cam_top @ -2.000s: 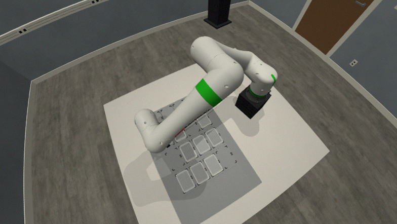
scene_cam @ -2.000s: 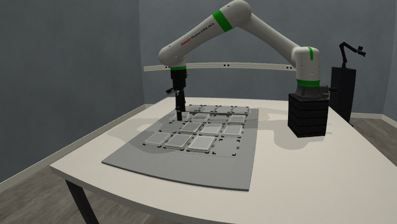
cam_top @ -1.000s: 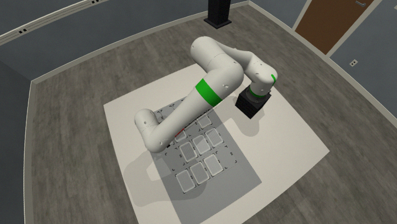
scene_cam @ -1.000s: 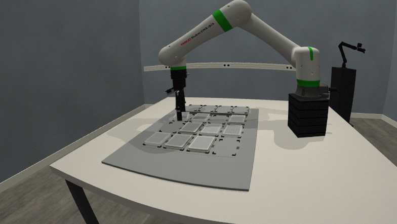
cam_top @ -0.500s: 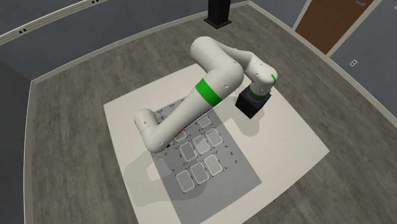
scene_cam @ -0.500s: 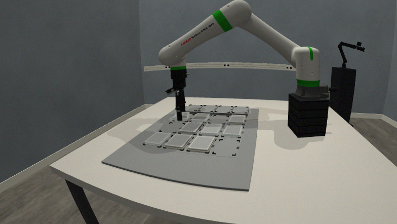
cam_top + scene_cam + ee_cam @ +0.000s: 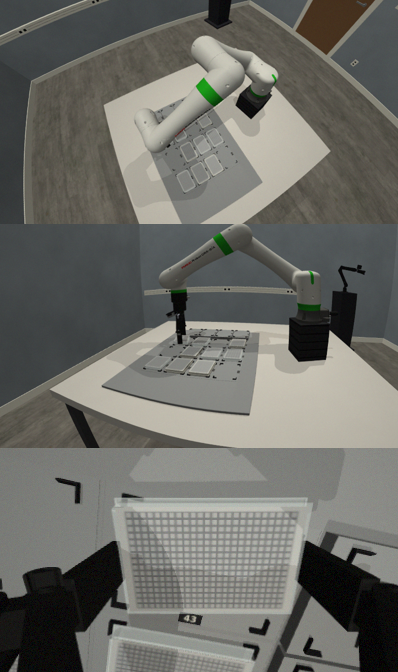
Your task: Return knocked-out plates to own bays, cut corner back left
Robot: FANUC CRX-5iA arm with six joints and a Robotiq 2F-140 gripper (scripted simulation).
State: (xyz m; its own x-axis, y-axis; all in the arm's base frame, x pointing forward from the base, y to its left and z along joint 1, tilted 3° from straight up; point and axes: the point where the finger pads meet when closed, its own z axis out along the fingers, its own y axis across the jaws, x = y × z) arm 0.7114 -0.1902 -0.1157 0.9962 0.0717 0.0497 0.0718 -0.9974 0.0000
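My gripper is now 6 cm past the label 43, 1 cm to the right of it and 3 cm above it. From my hand the other things lie so: plate (20 cm behind, 20 cm to the left, 2 cm below).
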